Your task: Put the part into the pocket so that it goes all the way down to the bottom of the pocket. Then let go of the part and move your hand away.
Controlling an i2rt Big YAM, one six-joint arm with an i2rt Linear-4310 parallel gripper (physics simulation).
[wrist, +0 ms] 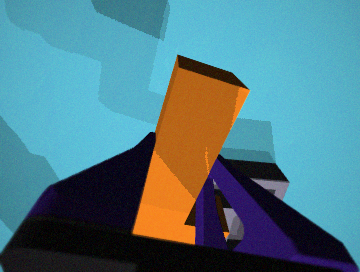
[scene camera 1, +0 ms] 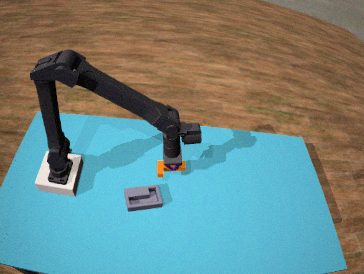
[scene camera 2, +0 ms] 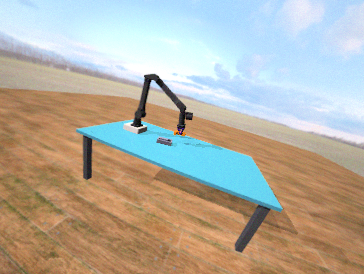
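Pixels of known places: gripper, fingertip midpoint: [wrist: 178,147] [scene camera 1: 172,166] [scene camera 2: 180,134]; arm's base, link origin: [scene camera 1: 60,171] [scene camera 2: 136,125].
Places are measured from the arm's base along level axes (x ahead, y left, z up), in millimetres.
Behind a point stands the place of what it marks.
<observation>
The orange L-shaped part [scene camera 1: 160,170] {x 417, y 33, z 61 mm} [scene camera 2: 176,133] {x 433, y 30, z 49 mm} [wrist: 185,110] {x 496, y 76, z 69 mm} is held above the table, behind and to the right of the pocket block in scene camera 1. There its long arm runs left to right and its short leg points to the front at the left end. My gripper [scene camera 1: 173,167] {x 466, y 68, z 46 mm} [scene camera 2: 180,131] {x 466, y 68, z 46 mm} [wrist: 178,147] {x 466, y 68, z 46 mm} points down and is shut on the part's long arm; the purple fingers hide some of it. The grey block [scene camera 1: 145,206] {x 372, y -85, z -28 mm} [scene camera 2: 164,142] {x 376, y -84, z -35 mm} [wrist: 281,189] {x 427, y -62, z -21 mm} with the L-shaped pocket lies on the table. Its pocket is empty, with the short leg at the right back.
The blue table [scene camera 1: 240,215] {x 769, y -84, z -57 mm} [scene camera 2: 200,167] {x 758, y -249, z -57 mm} carries everything. The arm's white base [scene camera 1: 56,188] {x -1, y -76, z -12 mm} [scene camera 2: 134,129] {x 32, y -75, z -19 mm} stands at the table's left, left of the block. Arm shadows fall across the table behind and to the right of the gripper.
</observation>
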